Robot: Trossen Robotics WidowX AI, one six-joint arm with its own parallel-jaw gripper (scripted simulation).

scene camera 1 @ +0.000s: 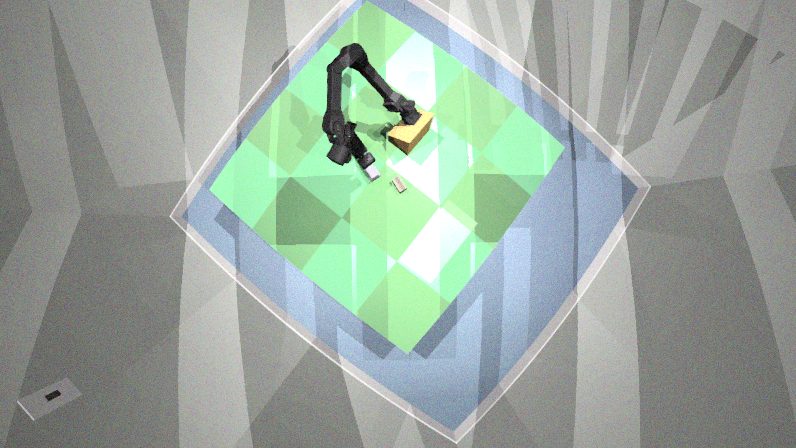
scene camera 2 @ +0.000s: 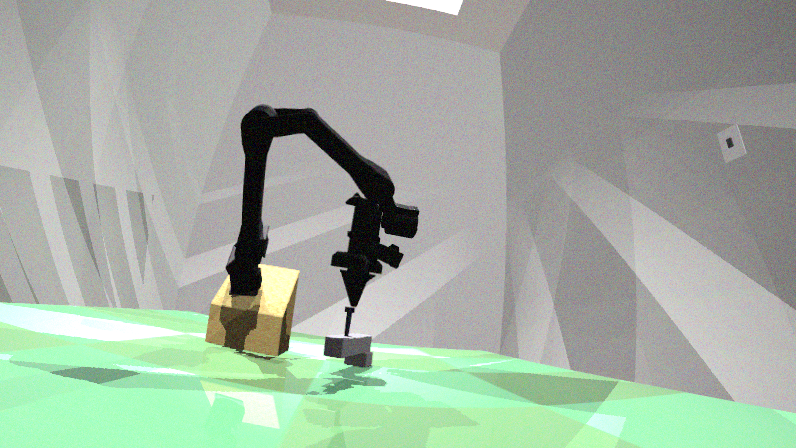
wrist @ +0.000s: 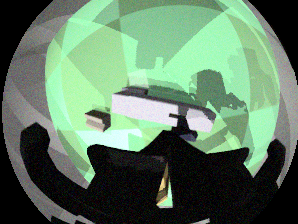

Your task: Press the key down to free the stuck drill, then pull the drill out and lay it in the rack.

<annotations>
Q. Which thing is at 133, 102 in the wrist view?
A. A pale grey block.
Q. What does my gripper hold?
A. Nothing.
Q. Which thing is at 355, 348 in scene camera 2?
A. A pale grey block.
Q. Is my gripper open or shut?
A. Shut.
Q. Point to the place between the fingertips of my gripper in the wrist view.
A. At 166, 134
</annotations>
